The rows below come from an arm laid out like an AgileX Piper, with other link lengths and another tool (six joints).
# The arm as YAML. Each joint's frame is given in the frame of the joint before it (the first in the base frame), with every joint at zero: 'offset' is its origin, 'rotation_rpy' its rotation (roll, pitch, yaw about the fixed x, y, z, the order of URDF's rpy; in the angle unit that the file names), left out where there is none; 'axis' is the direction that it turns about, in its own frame. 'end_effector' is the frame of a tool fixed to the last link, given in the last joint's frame.
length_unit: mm
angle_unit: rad
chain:
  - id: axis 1
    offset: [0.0, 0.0, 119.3]
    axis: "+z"
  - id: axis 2
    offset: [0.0, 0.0, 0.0]
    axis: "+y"
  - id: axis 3
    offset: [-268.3, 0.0, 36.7]
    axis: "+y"
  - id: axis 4
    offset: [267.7, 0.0, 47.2]
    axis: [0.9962, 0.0, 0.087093]
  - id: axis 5
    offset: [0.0, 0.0, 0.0]
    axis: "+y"
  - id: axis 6
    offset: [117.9, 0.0, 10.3]
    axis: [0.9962, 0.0, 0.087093]
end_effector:
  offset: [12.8, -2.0, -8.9]
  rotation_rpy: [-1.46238, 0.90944, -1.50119]
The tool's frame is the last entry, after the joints.
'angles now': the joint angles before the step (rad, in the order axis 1, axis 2, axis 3, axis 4, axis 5, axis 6). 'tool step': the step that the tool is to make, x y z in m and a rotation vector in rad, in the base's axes. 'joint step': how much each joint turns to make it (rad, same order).
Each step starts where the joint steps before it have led.
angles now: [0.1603 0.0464 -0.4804 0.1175 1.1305 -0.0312]
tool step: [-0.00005 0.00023 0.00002 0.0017 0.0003 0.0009]
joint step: [-0.0001 0.0000 0.0000 0.0020 0.0000 0.0000]
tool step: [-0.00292 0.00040 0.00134 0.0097 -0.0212 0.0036]
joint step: [0.0002 -0.0225 0.0000 0.0070 0.0000 0.0002]
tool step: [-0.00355 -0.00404 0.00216 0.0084 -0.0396 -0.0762]
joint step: [-0.0786 -0.0403 0.0000 0.0044 0.0001 -0.0002]
